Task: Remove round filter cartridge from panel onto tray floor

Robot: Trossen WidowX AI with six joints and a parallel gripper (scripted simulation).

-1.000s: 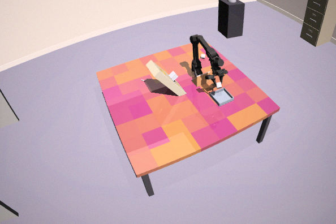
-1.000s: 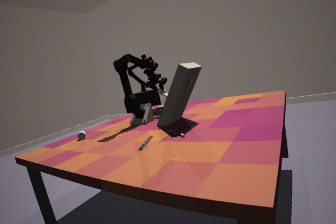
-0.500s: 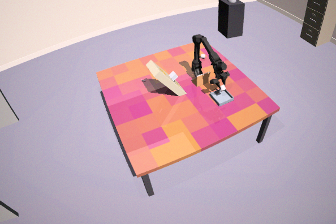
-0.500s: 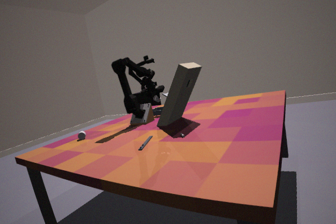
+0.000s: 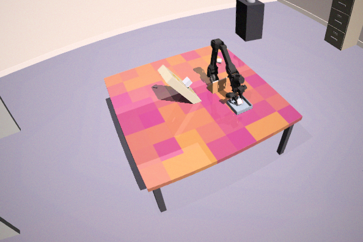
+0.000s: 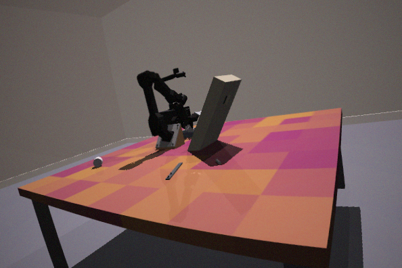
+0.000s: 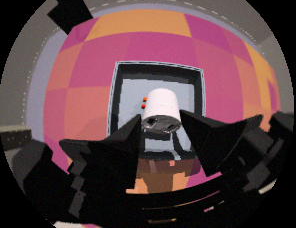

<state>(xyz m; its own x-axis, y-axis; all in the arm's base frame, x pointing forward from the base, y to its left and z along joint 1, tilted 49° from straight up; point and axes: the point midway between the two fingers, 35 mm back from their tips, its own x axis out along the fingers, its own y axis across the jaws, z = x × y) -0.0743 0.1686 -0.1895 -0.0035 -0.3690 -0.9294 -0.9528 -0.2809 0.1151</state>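
Now: gripper tip right at the round grey filter cartridge. The rest, counted from my gripper tip: cream service panel 39 cm ahead, 24 cm to the right, 11 cm above; then grey tray 1 cm to the left, 3 cm below; then small white peg 55 cm ahead, 48 cm to the right, 4 cm below.
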